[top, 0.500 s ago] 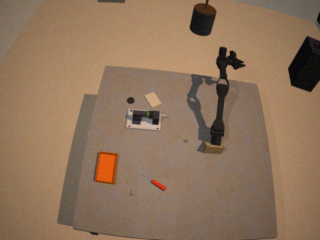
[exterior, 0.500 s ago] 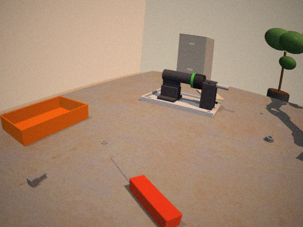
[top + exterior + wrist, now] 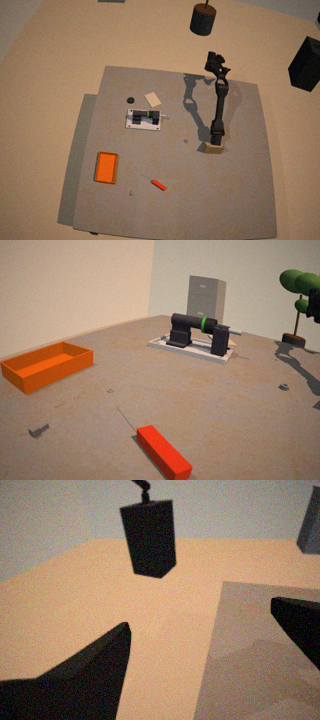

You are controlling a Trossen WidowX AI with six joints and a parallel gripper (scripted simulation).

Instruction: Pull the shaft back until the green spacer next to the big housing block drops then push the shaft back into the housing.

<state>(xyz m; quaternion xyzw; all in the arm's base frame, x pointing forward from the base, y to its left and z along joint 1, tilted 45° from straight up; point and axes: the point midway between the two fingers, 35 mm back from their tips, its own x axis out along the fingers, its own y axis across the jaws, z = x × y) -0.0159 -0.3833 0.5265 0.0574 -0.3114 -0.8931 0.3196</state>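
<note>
Right now my gripper tip is 460 mm short of the grey shaft, 560 mm to the right of it and 80 mm above it. Also, from my gripper tip: beige card 510 mm ahead, 380 mm to the left, 150 mm below; dark sleeve 480 mm ahead, 560 mm to the left, 80 mm below; green spacer 510 mm ahead, 570 mm to the left, 80 mm below.
</note>
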